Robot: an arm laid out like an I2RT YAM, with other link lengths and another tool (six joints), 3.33 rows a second.
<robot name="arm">
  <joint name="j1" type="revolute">
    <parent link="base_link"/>
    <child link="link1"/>
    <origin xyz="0 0 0.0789"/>
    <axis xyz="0 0 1"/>
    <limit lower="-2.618" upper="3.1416"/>
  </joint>
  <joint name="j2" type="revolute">
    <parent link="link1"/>
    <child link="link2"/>
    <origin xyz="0.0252 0.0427 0.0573" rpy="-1.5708 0 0"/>
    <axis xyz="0 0 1"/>
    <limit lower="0" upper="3.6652"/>
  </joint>
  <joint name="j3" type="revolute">
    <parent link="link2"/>
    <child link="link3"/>
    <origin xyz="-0.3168 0 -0.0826" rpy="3.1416 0 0"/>
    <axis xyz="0 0 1"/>
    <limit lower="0" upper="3.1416"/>
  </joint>
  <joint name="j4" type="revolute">
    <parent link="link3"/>
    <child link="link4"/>
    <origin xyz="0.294 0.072 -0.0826"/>
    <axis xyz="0 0 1"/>
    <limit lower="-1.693" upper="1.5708"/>
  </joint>
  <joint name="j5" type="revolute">
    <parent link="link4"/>
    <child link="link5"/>
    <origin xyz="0.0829 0.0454 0.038" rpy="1.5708 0 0"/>
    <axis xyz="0 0 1"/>
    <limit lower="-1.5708" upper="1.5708"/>
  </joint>
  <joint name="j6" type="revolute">
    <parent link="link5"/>
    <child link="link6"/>
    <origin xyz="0.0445 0 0.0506" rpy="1.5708 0 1.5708"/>
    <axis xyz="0 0 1"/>
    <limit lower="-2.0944" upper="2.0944"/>
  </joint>
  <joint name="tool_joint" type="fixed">
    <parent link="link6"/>
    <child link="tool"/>
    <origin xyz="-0.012 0.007 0.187" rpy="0.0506 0 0.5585"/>
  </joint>
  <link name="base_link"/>
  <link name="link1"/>
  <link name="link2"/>
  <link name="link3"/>
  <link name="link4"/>
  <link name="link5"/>
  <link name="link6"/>
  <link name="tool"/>
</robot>
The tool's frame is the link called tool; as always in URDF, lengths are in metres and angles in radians.
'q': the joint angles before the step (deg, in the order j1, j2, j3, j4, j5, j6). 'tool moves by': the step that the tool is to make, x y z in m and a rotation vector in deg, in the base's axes. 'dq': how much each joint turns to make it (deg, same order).
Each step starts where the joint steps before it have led.
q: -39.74 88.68 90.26 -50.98 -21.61 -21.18
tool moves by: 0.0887 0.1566 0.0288 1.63 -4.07 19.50
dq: 19.33 4.73 7.46 0.89 -2.66 2.37
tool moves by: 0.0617 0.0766 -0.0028 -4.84 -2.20 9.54
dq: 10.82 8.18 8.00 2.71 3.78 -2.20
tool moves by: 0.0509 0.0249 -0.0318 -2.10 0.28 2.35
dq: 3.88 8.79 5.79 2.82 2.57 -0.52
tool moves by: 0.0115 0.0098 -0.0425 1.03 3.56 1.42
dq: 0.61 4.30 0.10 0.54 -1.06 -0.09
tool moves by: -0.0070 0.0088 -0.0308 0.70 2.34 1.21
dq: 0.43 0.09 -4.40 2.01 -0.89 -0.26
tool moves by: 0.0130 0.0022 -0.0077 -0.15 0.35 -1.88
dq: 0.89 2.12 1.77 0.70 1.94 2.11
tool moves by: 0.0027 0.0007 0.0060 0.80 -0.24 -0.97
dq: 0.08 0.10 0.89 -0.17 0.08 1.39
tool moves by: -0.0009 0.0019 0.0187 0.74 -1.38 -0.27
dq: 0.01 -1.16 0.76 -0.34 -0.43 0.80
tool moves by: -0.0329 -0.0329 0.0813 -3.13 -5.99 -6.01
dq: -1.41 -10.24 -2.14 -1.53 5.17 1.31
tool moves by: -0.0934 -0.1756 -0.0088 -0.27 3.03 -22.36
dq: -17.09 -11.81 -13.46 -0.69 4.59 2.82
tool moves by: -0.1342 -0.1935 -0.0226 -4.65 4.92 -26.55
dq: -21.38 -3.53 -6.26 1.05 8.26 -1.14
